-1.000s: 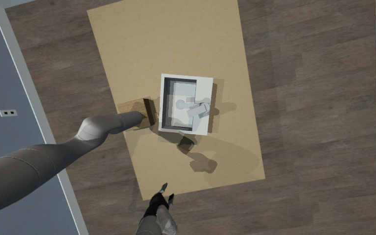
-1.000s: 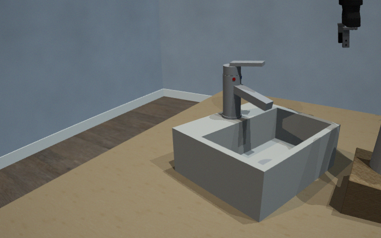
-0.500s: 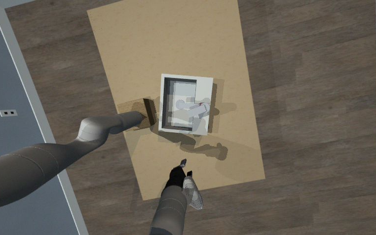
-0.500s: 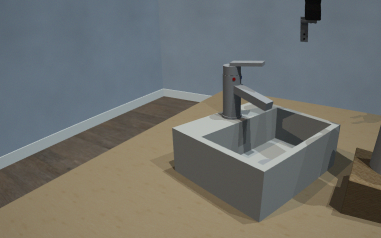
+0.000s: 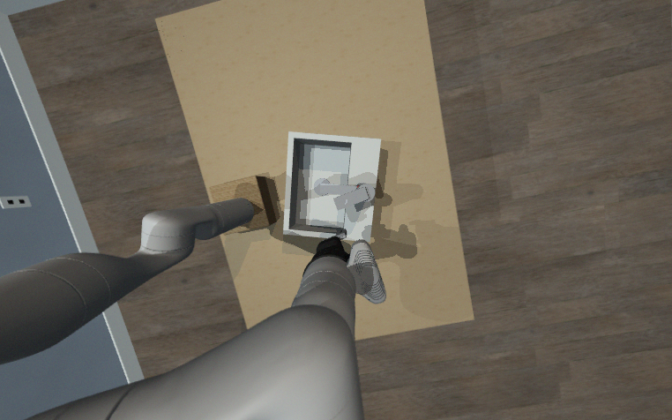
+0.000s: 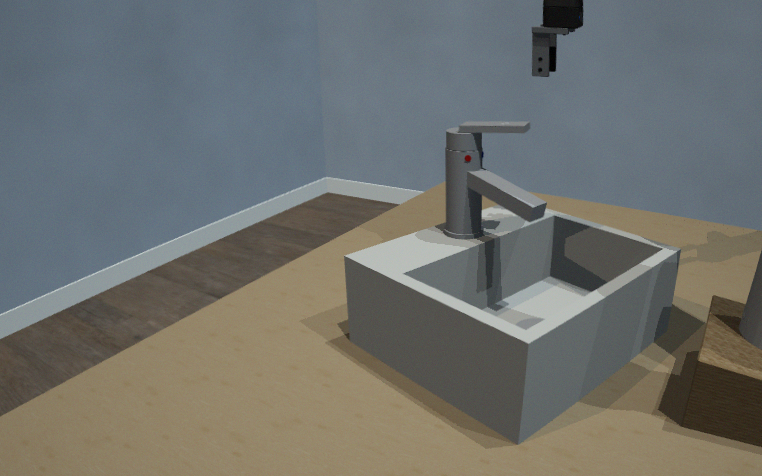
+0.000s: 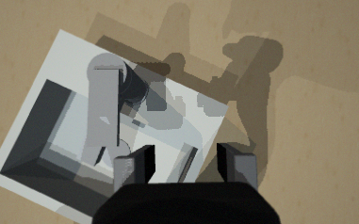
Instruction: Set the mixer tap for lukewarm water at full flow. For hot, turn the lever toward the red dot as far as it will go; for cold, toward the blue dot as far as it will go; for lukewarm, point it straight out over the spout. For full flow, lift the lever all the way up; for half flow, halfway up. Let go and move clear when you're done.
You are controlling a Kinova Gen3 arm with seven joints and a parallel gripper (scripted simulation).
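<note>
My gripper is now 90 mm to the right of the flat lever, 80 mm above it and 40 mm short of it. Round my hand: grey square sink 310 mm below, 140 mm to the left, 30 mm behind; grey mixer tap 130 mm below, 100 mm to the left, 60 mm ahead.
</note>
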